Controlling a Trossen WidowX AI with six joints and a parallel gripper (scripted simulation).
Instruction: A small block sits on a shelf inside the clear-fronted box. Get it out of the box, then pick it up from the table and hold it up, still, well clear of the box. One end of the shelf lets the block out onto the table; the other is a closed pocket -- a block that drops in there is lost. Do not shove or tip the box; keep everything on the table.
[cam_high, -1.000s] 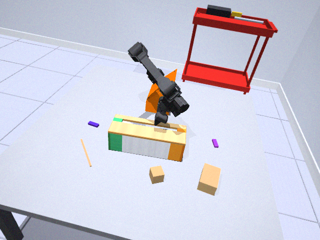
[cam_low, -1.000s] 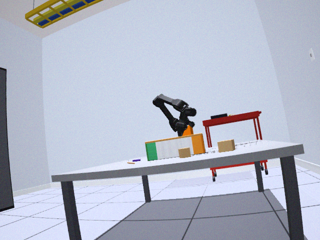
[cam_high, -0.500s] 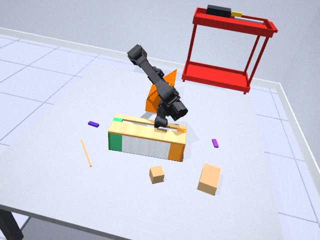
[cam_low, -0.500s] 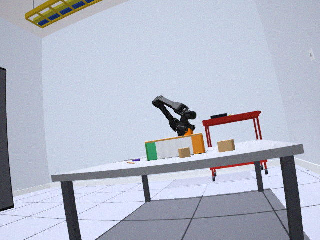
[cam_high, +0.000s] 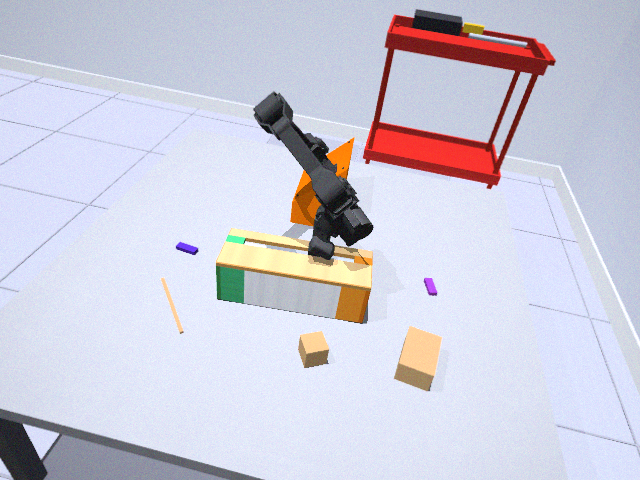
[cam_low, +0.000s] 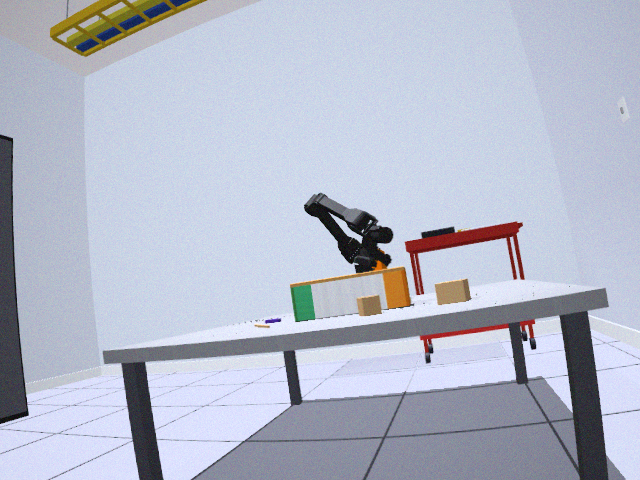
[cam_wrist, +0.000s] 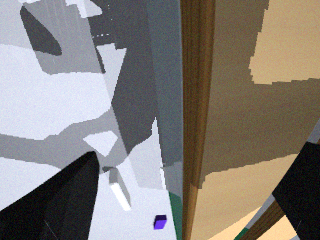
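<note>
Now: the small tan block 5 cm ahead of my gripper tip and 4 cm to the right of it. Round my gripper tip: thin wooden stick: 33 cm to the right, 18 cm ahead, 9 cm below.
</note>
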